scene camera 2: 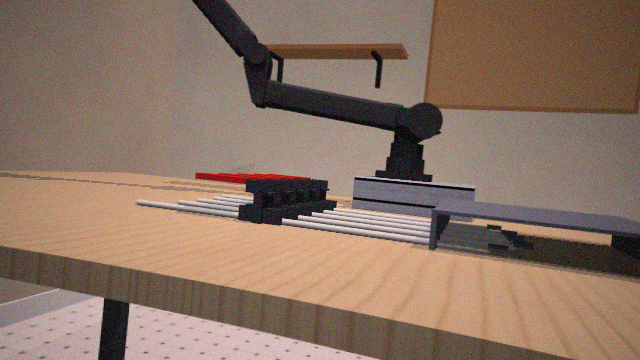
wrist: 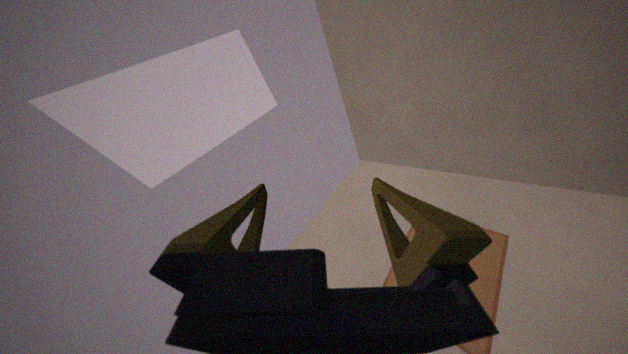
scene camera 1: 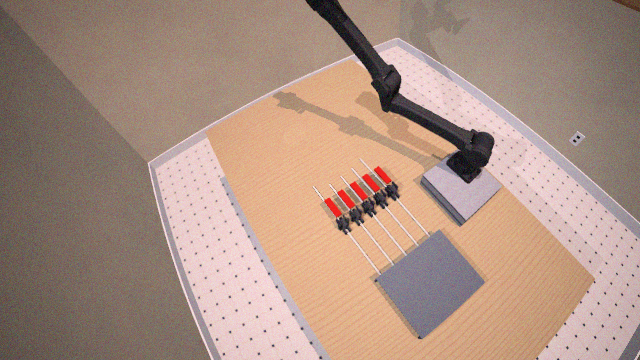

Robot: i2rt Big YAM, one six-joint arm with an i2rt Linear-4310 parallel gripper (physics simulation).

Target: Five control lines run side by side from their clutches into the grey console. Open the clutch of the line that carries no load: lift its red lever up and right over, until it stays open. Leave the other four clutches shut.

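Places are measured from the arm's base along level axes (x ahead, y left, z up), in metres.
Pixels of known places: gripper, fingertip midpoint: [wrist: 318, 186]; arm's base at its link origin: [scene camera 2: 403, 179] [scene camera 1: 463, 167].
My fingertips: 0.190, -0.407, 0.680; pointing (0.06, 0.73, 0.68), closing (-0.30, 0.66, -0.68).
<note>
Ahead of a thing's pixels: the offset from my fingertips to its top centre, as dx, dy, dz. "*": to the spot under its first point.
Several black clutches with red levers stand in a row on the table. In scene camera 1 the red levers, from the left end lever {+0.293, +0.234, -0.688} [scene camera 1: 333, 207] to the right end lever {+0.073, +0.244, -0.688} [scene camera 1: 383, 175], all lie flat, pointing away from the grey console {+0.200, +0.619, -0.700} [scene camera 1: 430, 285] [scene camera 2: 540, 214]. The levers {* +0.248, +0.235, -0.690} [scene camera 2: 250, 177] also lie level in scene camera 2. White lines {* +0.303, +0.400, -0.737} [scene camera 1: 363, 253] [scene camera 2: 355, 233] run side by side from the clutches {* +0.227, +0.286, -0.713} [scene camera 2: 287, 197] to the console. Which line carries no load I cannot tell. My gripper [wrist: 318, 186] is open and empty, far above the table; it is out of frame in both scene views.
The arm's base stands on a grey block [scene camera 1: 460, 190] [scene camera 2: 414, 195] to the right of the clutches. The arm's elbow [scene camera 1: 387, 87] [scene camera 2: 257, 55] is raised. A wall shelf [scene camera 2: 345, 51] and a brown board [scene camera 2: 535, 55] are behind. The wrist view shows ceiling and walls.
</note>
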